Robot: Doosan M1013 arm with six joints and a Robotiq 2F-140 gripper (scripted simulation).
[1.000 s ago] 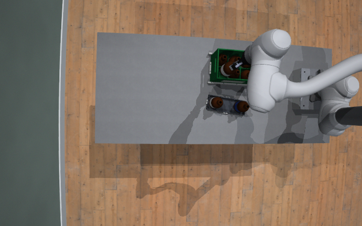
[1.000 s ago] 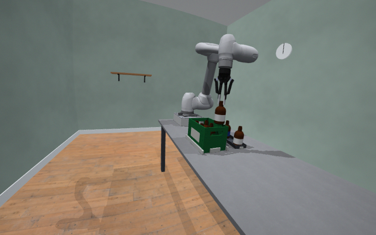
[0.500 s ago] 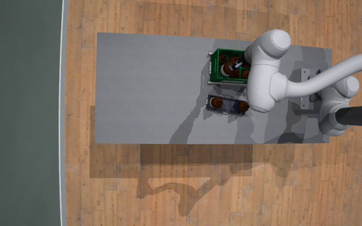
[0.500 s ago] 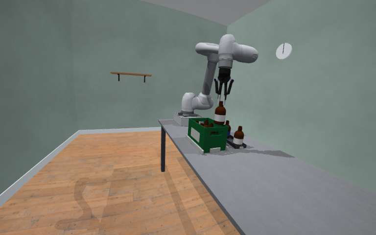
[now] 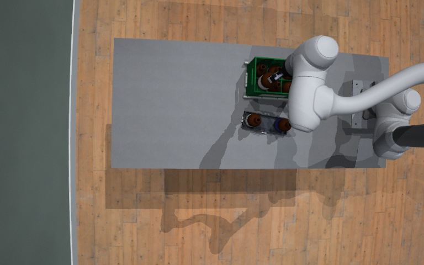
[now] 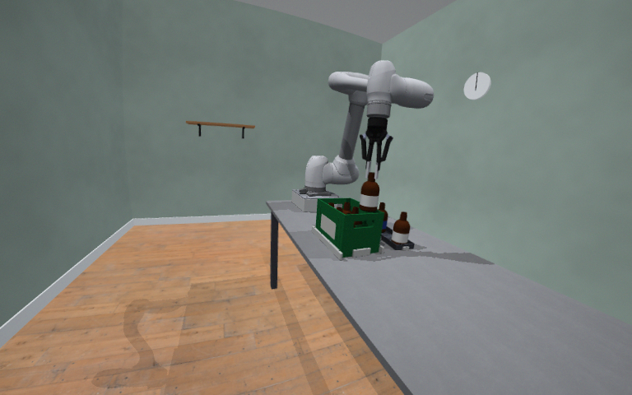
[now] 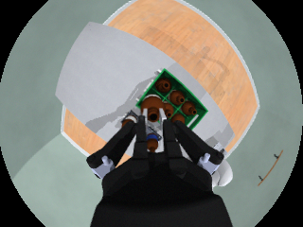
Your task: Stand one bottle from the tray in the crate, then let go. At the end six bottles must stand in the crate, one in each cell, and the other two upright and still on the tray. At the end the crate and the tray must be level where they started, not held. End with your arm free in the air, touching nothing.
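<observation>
My hand is 90 mm above the brown bottle. The rest, counted from my hand: green crate: 260 mm below, 90 mm behind, 30 mm to the right; dark tray: 330 mm below, 210 mm to the left, 50 mm behind.
</observation>
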